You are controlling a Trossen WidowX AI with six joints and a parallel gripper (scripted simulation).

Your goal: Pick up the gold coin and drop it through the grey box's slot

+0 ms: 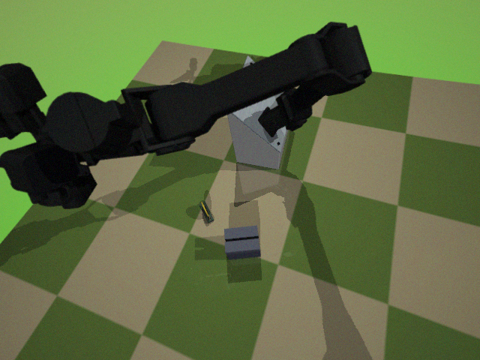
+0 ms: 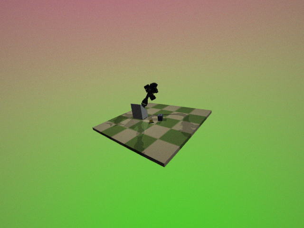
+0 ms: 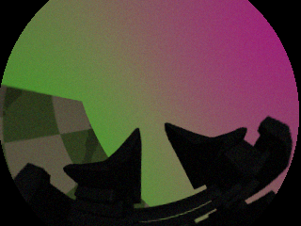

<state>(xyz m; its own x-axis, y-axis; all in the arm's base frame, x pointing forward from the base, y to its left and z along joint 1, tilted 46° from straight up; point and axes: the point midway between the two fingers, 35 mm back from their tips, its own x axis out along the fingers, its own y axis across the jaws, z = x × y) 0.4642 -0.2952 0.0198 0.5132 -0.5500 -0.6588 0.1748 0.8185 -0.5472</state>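
The gold coin lies 17 cm behind my gripper tip, 14 cm to the left of it and 43 cm below it.
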